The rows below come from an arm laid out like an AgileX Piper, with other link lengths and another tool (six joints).
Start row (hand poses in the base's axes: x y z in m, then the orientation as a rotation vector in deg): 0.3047, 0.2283, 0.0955, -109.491, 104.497, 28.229
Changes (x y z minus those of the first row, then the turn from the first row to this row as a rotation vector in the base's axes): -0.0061, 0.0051, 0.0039, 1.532, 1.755, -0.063; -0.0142, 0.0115, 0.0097, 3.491, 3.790, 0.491; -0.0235, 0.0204, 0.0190, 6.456, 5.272, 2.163; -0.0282, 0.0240, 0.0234, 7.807, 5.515, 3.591; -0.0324, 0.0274, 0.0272, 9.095, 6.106, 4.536; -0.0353, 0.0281, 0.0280, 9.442, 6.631, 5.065; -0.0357, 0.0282, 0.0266, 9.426, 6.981, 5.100; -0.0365, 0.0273, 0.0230, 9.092, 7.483, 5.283; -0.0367, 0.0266, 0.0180, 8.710, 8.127, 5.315; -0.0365, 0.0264, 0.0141, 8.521, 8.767, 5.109
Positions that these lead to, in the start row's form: 0.2986, 0.2334, 0.0994, -108.549, 104.748, 31.291; 0.2905, 0.2398, 0.1052, -107.909, 104.335, 35.188; 0.2812, 0.2487, 0.1145, -107.591, 101.938, 39.639; 0.2765, 0.2523, 0.1189, -108.044, 99.979, 41.410; 0.2723, 0.2557, 0.1227, -108.062, 98.674, 43.326; 0.2694, 0.2564, 0.1235, -108.338, 98.277, 44.322; 0.2690, 0.2565, 0.1221, -108.394, 98.451, 44.696; 0.2682, 0.2556, 0.1185, -108.825, 98.772, 45.046; 0.2680, 0.2549, 0.1135, -109.150, 99.339, 45.463; 0.2682, 0.2547, 0.1096, -109.103, 100.001, 45.942
